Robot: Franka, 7 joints.
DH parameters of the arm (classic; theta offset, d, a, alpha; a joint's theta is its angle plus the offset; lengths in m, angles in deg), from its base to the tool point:
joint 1: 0 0.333 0 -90
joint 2: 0 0 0 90
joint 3: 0 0.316 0.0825 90
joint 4: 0 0 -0.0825 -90
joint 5: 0 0.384 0 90
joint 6: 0 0 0.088 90
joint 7: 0 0.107 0 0
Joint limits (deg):
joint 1: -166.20..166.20
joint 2: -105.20..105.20
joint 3: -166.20..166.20
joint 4: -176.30..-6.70
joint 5: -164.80..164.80
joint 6: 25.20..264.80
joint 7: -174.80..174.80
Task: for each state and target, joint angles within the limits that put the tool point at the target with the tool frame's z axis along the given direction. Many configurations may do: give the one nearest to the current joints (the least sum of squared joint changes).
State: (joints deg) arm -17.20 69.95 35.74 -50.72 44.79 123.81 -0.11
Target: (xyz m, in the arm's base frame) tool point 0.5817 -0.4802 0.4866 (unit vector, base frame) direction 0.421 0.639 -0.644
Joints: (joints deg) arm -54.33 53.78 21.96 -34.78 32.35 81.25 -0.11
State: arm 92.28 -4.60 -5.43 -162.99 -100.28 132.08 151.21
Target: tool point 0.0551 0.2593 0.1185 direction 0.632 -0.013 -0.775
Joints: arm 86.61 9.69 -8.79 -164.99 -94.18 142.97 151.21
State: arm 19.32 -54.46 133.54 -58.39 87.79 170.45 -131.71
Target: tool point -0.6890 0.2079 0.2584 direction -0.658 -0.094 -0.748
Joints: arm 15.77 -47.56 141.55 -90.18 88.34 146.61 -131.71
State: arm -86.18 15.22 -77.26 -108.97 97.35 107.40 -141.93
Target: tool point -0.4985 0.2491 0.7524 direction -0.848 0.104 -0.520
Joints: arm -114.73 30.77 -116.38 -93.61 70.67 122.01 -141.93
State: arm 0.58 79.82 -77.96 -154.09 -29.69 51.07 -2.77
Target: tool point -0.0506 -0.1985 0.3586 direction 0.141 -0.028 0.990
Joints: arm 3.42 42.40 -68.84 -176.30 -77.83 33.51 -2.77
